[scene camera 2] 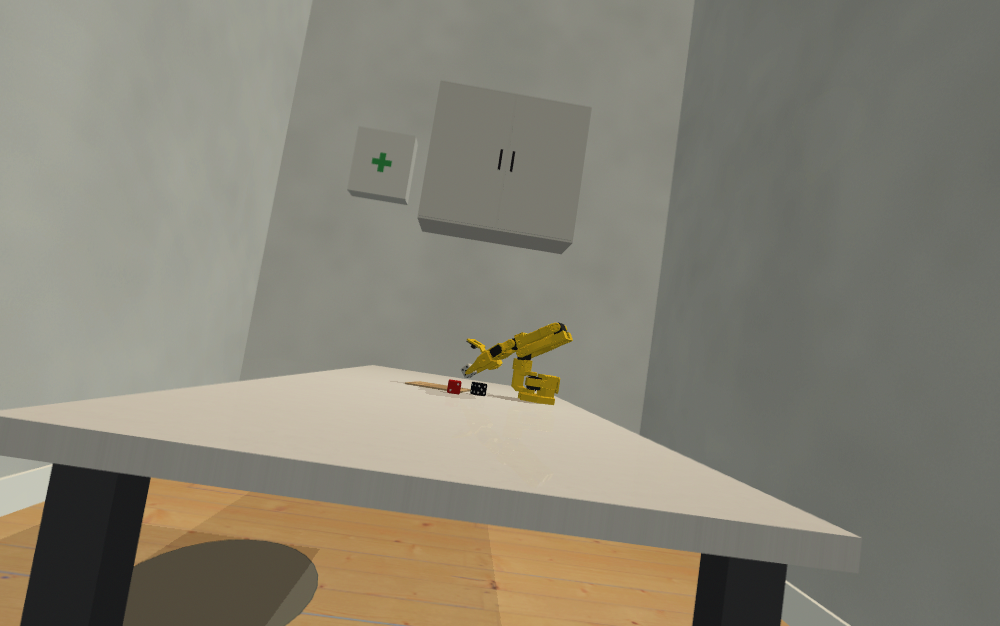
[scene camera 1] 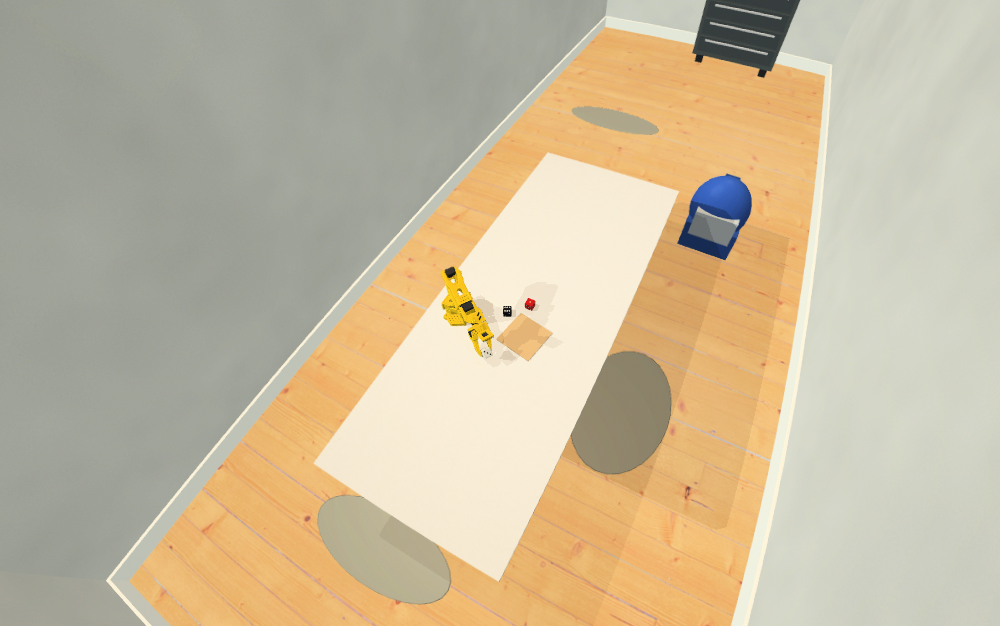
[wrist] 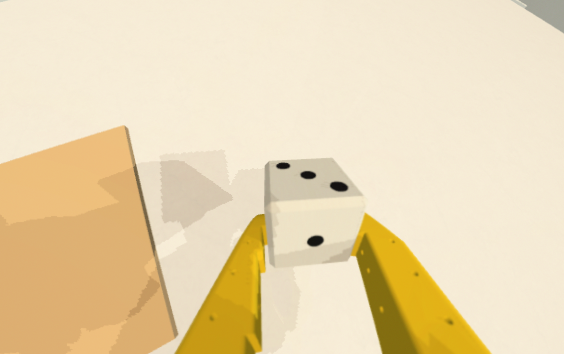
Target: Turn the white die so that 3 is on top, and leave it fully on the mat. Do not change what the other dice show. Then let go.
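Frame: origin at the arm's base, x ahead, y left, z up, level; millimetres.
Where they show: hand at its tool point: [scene camera 2: 467, 372] [scene camera 1: 489, 350] [wrist: 268, 224]; arm's base at its link origin: [scene camera 2: 528, 400] [scene camera 1: 464, 316].
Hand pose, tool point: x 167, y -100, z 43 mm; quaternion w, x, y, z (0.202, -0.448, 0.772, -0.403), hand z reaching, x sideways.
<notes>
Things, the pixels of their top centre, and the offset from my tool point. Level surfaces: height alone.
- white die at its top centre: [wrist: 322, 196] [scene camera 2: 470, 363] [scene camera 1: 485, 349] dy -15, dx -4, dz +26 mm
- tan square mat at its top centre: [wrist: 9, 267] [scene camera 2: 439, 386] [scene camera 1: 524, 335] dy +124, dx +67, dz -39 mm
- black die at its top centre: [scene camera 2: 479, 382] [scene camera 1: 507, 308] dy +182, dx -31, dz -13 mm
- red die at its top centre: [scene camera 2: 455, 380] [scene camera 1: 530, 301] dy +247, dx +28, dz -13 mm
- white table at its surface level: dz -43 mm
The white die [scene camera 1: 487, 352] [scene camera 2: 466, 370] [wrist: 314, 215] is held above the table, beside the mat and not over it. In the wrist view its far face shows three pips and the face toward the camera shows one pip. My gripper [scene camera 1: 483, 352] [scene camera 2: 470, 366] [wrist: 311, 237] is shut on the white die, one jaw pressing on each side. The tan square mat [scene camera 1: 525, 337] [scene camera 2: 424, 385] [wrist: 75, 260] lies on the table, left of the die in the wrist view. The die's other faces are hidden.
A black die [scene camera 1: 507, 311] [scene camera 2: 478, 388] and a red die [scene camera 1: 529, 304] [scene camera 2: 453, 386] stand on the white table [scene camera 1: 442, 435] [scene camera 2: 295, 435] [wrist: 400, 90], close to one edge of the mat. The yellow arm's base stands near the table's long edge.
</notes>
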